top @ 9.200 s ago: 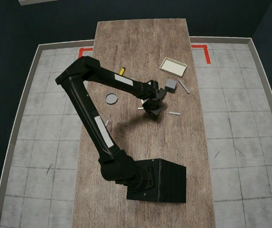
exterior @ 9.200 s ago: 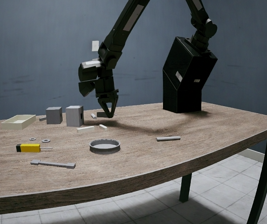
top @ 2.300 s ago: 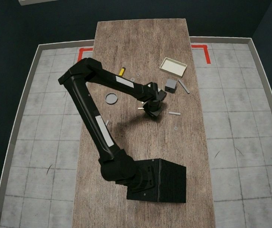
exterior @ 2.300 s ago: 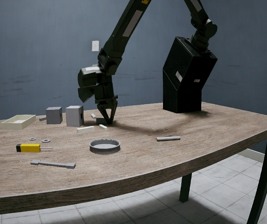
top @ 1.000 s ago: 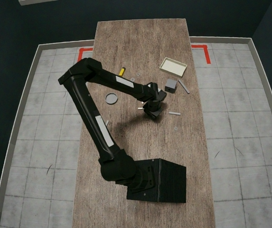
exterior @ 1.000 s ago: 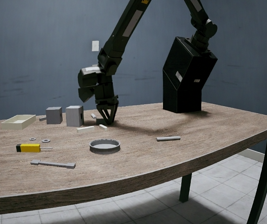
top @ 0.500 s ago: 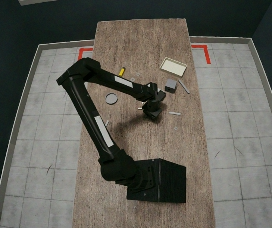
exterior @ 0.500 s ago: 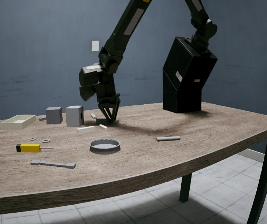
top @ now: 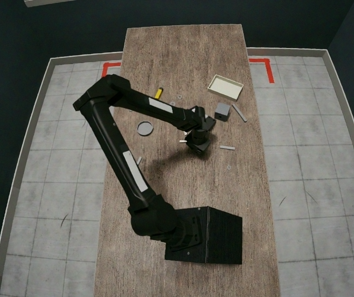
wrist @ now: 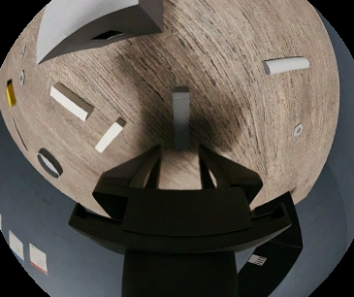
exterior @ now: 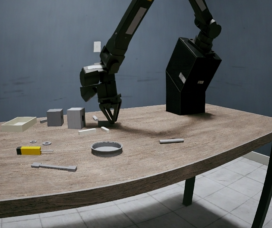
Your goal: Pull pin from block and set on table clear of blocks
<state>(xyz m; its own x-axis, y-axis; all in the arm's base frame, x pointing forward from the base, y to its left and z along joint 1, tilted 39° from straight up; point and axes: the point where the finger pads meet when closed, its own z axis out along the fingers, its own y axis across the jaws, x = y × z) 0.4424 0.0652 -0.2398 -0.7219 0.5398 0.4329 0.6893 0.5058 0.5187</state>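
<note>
Now: hand 20 mm short of the grey pin, 20 mm to the left of it and 10 mm above it. Also, from my hand: grey ring dish: 160 mm ahead, 240 mm to the left, 10 mm below; darker grey block: 180 mm ahead, 150 mm to the right, 10 mm above; light grey block: 120 mm ahead, 60 mm to the right, 10 mm above.
</note>
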